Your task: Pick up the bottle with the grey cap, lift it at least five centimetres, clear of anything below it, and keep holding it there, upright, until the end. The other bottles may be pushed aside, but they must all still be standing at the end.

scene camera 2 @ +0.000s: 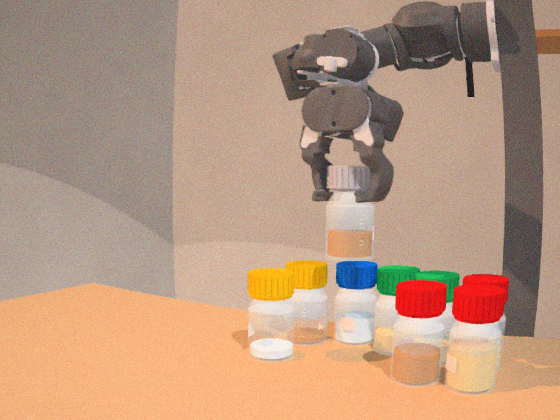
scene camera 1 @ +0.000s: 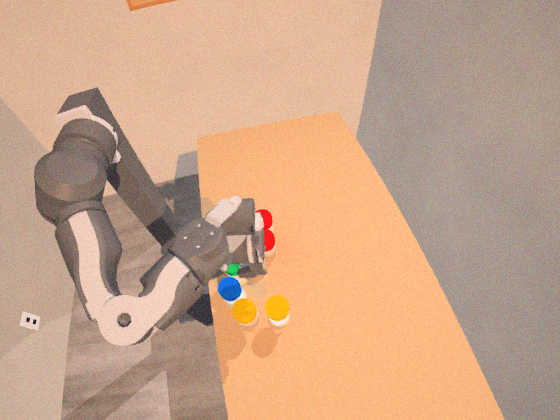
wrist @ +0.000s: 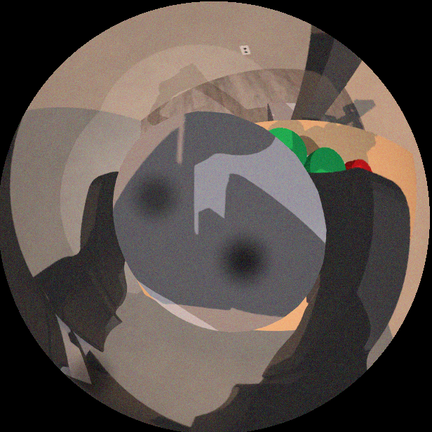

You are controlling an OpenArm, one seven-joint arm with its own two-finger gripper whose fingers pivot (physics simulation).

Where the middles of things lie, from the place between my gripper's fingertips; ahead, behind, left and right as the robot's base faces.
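I see that my gripper is 10 mm above the grey-capped bottle [scene camera 2: 350,226] and 10 mm past it. Going by their middles, the grey-capped bottle is the nearest to my gripper of the things named here. The red-capped bottle [scene camera 2: 418,334] is 140 mm below my gripper, 30 mm ahead of it and 100 mm to the left of it, while the blue-capped bottle [scene camera 2: 355,301] is 140 mm below my gripper, 70 mm behind it and 20 mm to the right of it.
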